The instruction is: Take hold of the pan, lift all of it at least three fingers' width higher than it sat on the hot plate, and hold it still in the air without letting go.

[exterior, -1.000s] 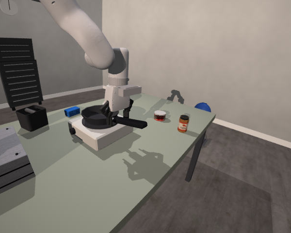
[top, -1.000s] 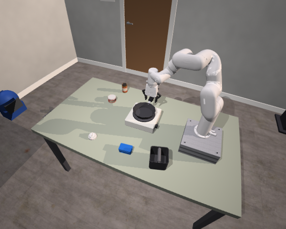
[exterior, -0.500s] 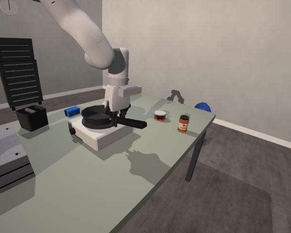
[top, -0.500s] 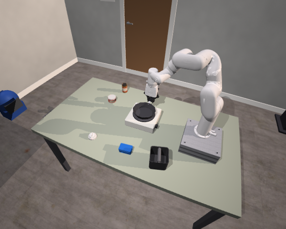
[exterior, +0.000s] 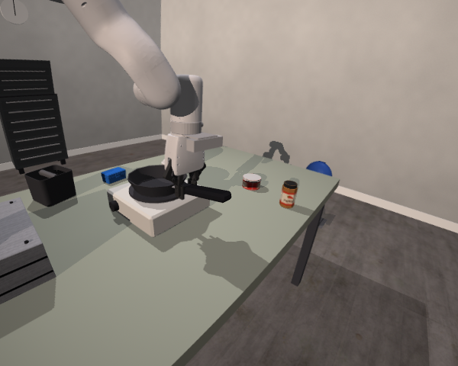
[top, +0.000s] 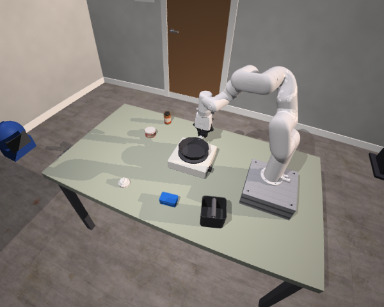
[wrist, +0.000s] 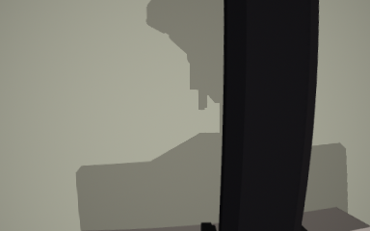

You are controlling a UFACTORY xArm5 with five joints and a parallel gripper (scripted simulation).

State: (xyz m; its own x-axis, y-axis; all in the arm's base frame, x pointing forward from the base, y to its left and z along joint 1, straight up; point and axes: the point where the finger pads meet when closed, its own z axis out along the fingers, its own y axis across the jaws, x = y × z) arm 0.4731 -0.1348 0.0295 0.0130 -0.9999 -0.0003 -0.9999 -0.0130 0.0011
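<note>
Now: hand 8 cm to the right of the black pan and 1 cm above it. From my hand the other things lie so: red tin (38 cm ahead, 10 cm below, 4 cm to the left); hot plate (14 cm to the left, 8 cm below, 2 cm behind); spice jar (35 cm ahead, 15 cm to the right, 8 cm below).
</note>
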